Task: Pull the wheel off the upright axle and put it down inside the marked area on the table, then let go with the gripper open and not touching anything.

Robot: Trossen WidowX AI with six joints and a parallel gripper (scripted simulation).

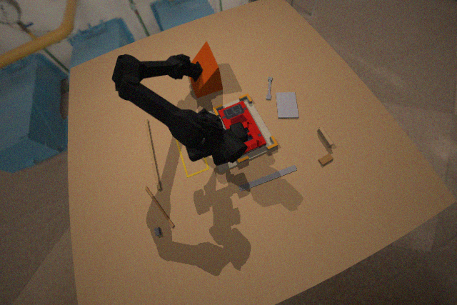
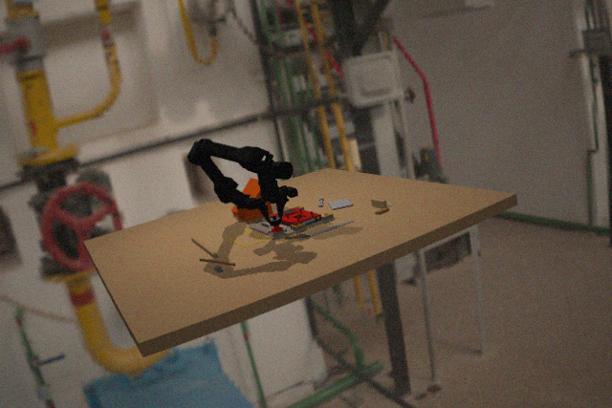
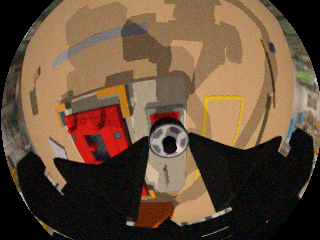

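Right now the silver wheel is right at my gripper tip. Round my gripper tip: upright axle: 10 mm below; grey bar: 150 mm ahead, 110 mm to the left, 40 mm below; grey plate: 320 mm to the left, 70 mm behind, 40 mm below.
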